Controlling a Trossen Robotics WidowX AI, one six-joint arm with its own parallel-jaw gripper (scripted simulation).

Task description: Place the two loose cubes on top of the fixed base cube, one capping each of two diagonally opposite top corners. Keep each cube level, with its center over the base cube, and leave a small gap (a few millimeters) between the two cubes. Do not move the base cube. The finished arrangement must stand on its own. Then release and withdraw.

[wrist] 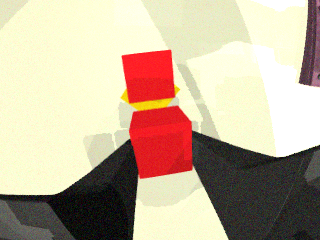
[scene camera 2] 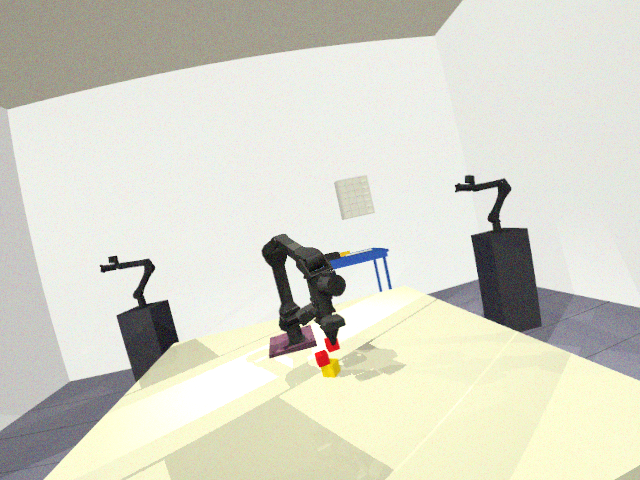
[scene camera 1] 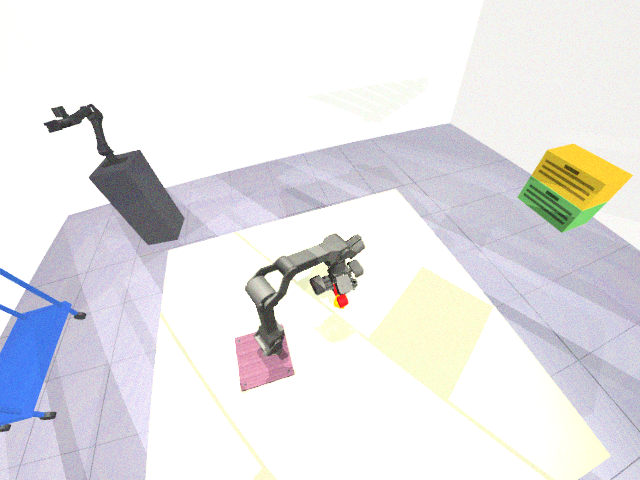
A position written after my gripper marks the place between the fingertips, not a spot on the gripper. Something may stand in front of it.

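Wrist view: my gripper (wrist: 161, 141) holding a red cube (wrist: 162, 138); a further red cube (wrist: 148, 75) is visible. The gripper is also visible in scene camera 1 (scene camera 1: 337, 288) and in scene camera 2 (scene camera 2: 331, 343).
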